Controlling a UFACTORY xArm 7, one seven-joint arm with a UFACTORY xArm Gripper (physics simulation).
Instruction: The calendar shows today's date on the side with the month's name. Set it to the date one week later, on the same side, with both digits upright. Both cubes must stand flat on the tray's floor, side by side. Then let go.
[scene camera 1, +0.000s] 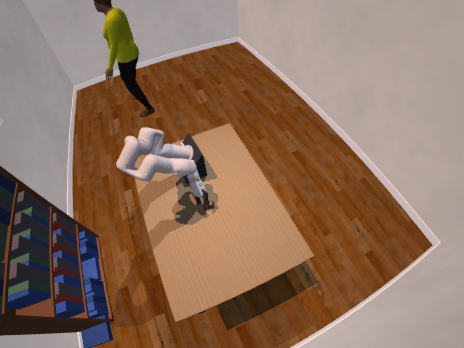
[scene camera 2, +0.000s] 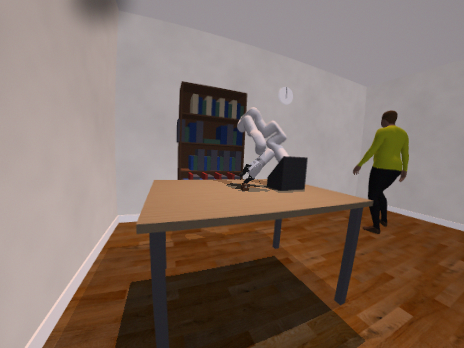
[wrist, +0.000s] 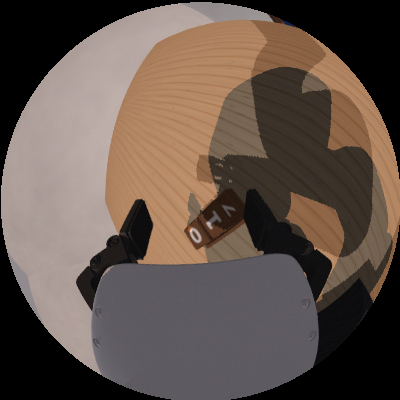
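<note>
The small brown wooden calendar (scene camera 1: 210, 205) (scene camera 2: 245, 187) (wrist: 223, 218) lies on the table at a slant in the wrist view. A white 0 shows on its lower-left end, with a white 1 and a 7-like mark beside it, both turned sideways. The right part is in shadow. The seams between tray and cubes, and the month's name, cannot be made out. My gripper (scene camera 1: 202, 199) (scene camera 2: 245, 174) (wrist: 195, 207) is open and empty above the calendar. In the wrist view its right finger is close to the calendar's shaded end, and its left finger is farther off.
The table (scene camera 1: 235, 225) (scene camera 2: 240, 202) (wrist: 150, 125) carries the calendar. A black slanted block (scene camera 1: 195, 156) (scene camera 2: 290, 173) stands near the arm's base. A bookshelf (scene camera 1: 51, 250) (scene camera 2: 183, 135) stands beyond the table. A person in a yellow-green top (scene camera 1: 120, 37) (scene camera 2: 390, 147) is on the floor away from the table.
</note>
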